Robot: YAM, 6 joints.
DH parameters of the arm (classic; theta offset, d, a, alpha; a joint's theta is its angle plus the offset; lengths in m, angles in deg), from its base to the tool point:
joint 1: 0 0.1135 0.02 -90
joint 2: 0 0 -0.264 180
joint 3: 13.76 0 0.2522 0
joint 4: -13.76 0 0.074 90
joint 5: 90 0 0 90
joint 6: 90 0.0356 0 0
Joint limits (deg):
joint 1: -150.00..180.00
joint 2: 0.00..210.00
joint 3: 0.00..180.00
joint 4: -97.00..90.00
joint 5: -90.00..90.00
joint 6: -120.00..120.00
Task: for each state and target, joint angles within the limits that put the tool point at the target. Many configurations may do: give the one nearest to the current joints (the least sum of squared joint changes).
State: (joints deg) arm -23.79 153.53 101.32 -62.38 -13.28 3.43
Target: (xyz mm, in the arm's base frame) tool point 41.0 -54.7 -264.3
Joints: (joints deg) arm -52.40 208.29 87.19 -52.64 1.43 3.43
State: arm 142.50 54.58 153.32 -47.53 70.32 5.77
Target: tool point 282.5 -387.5 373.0
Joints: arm 122.03 21.40 169.24 -48.82 72.73 5.77
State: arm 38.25 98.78 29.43 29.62 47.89 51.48
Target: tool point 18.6 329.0 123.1
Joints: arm 90.95 103.59 39.78 31.44 42.48 51.48
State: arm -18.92 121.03 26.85 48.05 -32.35 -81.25
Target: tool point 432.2 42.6 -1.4
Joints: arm 3.30 142.44 65.17 48.75 -29.78 -81.25
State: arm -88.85 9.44 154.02 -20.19 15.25 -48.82
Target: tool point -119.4 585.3 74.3
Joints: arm -79.32 0.00 178.94 -7.54 14.43 -48.82
